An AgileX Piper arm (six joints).
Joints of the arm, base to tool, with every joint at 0 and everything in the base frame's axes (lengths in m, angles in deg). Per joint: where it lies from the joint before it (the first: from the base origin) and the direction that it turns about. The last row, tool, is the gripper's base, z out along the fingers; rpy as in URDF.
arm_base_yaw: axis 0 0 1 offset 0.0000 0.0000 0.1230
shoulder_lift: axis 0 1 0 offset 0.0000 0.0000 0.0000
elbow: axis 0 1 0 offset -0.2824 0.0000 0.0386
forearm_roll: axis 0.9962 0 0.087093 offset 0.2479 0.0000 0.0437
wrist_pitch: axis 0 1 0 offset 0.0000 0.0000 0.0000
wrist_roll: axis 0.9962 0 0.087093 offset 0.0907 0.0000 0.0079
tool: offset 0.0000 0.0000 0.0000 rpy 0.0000 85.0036 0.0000
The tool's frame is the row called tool.
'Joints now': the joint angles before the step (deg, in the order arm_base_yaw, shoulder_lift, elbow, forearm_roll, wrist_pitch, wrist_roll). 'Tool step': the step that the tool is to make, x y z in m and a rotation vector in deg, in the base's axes. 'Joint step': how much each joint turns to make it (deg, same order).
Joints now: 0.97, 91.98, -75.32, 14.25, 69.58, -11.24
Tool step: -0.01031, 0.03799, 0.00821, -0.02, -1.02, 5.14
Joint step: 7.28, -1.55, 0.00, -0.51, 0.00, 2.34
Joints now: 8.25, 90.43, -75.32, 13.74, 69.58, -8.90
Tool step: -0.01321, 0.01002, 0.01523, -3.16, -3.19, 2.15
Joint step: 3.43, -3.12, 0.00, -4.13, 0.15, 2.01
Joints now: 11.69, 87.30, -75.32, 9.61, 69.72, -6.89
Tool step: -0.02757, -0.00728, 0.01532, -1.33, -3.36, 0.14
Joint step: 0.33, -6.67, 3.59, -2.11, 0.01, 0.41
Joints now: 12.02, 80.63, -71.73, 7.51, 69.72, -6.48
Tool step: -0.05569, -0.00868, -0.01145, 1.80, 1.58, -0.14
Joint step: 0.00, -11.07, 12.12, 2.09, 0.13, 0.00
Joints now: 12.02, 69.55, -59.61, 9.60, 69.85, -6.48
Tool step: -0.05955, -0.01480, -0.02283, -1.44, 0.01, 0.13
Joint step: 0.00, -12.97, 13.26, -1.41, 0.02, 0.00
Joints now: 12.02, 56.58, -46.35, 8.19, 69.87, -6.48
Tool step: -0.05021, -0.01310, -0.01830, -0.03, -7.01, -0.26
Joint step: 0.00, -14.79, 10.56, -1.47, -2.64, 0.00
